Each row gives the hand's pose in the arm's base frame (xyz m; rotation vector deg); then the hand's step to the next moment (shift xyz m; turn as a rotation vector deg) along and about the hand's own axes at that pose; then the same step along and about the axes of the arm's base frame.
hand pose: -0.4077 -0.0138 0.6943 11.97 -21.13 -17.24
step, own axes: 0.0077 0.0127 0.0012 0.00 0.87 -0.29
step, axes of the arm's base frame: 0.0096 0.0092 0.0068 0.33 0.86 -0.04
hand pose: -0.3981 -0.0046 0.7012 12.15 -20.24 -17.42
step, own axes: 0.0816 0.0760 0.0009 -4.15 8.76 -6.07
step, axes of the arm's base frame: 0.0919 0.0440 0.0452 0.76 10.44 -4.60
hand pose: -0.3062 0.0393 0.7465 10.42 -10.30 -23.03
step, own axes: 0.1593 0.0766 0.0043 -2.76 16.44 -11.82
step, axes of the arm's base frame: 0.1717 0.0045 0.0421 6.07 17.63 -8.36
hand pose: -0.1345 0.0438 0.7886 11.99 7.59 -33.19
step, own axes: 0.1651 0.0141 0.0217 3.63 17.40 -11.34
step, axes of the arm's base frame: 0.1461 -0.0808 -0.0068 11.93 14.93 -8.91
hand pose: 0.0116 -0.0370 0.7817 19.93 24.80 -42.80
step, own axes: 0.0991 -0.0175 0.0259 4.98 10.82 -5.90
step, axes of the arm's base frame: 0.0588 -0.0805 -0.0294 9.49 7.20 -5.90
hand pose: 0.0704 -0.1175 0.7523 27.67 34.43 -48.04
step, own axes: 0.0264 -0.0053 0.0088 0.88 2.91 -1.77
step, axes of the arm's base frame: 0.0122 -0.0227 -0.0118 2.26 2.30 -1.42
